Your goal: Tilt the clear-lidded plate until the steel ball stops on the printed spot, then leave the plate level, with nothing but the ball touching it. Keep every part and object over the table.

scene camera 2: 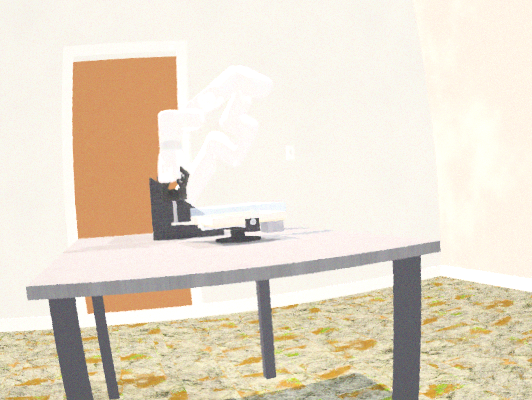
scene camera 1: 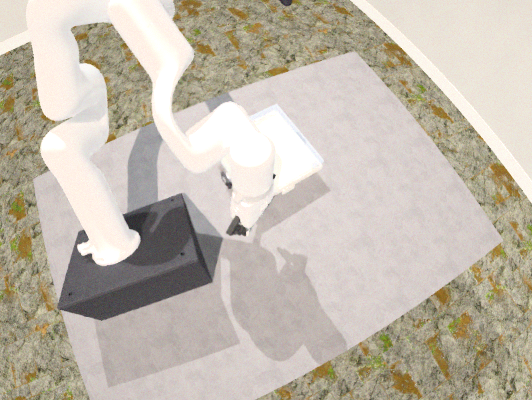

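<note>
The white plate point(scene camera 1: 296, 148) point(scene camera 2: 240, 213) with its clear lid sits on a black pivot stand point(scene camera 2: 237, 236) in the middle of the table point(scene camera 1: 387, 194) point(scene camera 2: 214, 264). In scene camera 2 it looks about level. My arm covers the plate's near half in scene camera 1, so the steel ball and the printed spot are hidden. My gripper point(scene camera 1: 239, 228) point(scene camera 2: 179, 184) is open and points down at the black knob point(scene camera 2: 172, 194) of the plate's handle post. I cannot tell whether the fingers touch the knob.
The arm's black base block point(scene camera 1: 141, 267) point(scene camera 2: 159, 215) stands on the table just left of the plate. An orange door point(scene camera 2: 119, 142) is behind the table. The patterned floor point(scene camera 1: 473, 336) surrounds the table.
</note>
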